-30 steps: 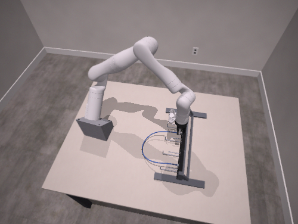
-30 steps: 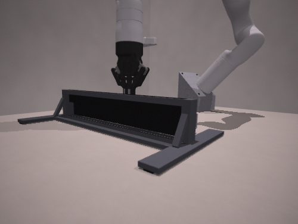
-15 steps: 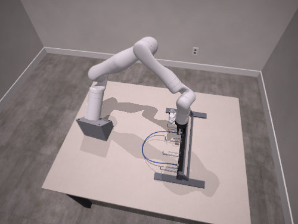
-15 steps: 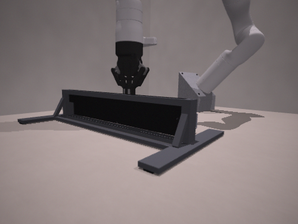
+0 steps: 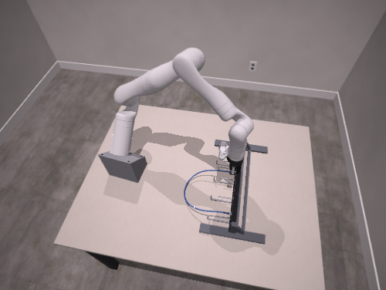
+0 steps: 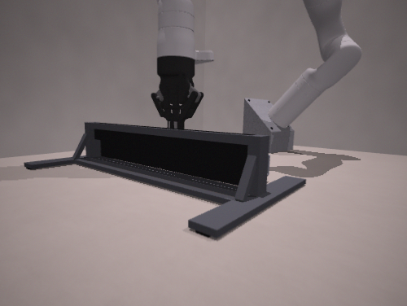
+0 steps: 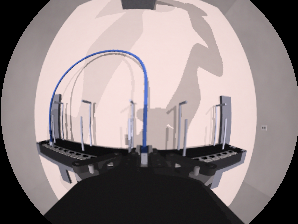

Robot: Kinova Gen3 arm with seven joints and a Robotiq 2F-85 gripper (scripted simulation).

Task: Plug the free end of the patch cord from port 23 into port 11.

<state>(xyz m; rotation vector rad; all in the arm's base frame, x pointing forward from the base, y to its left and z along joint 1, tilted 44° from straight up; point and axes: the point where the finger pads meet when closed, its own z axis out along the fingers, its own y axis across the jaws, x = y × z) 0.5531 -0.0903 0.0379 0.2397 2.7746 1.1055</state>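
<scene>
Right now my hand is 1 cm short of the plug and 1 cm above it.
</scene>
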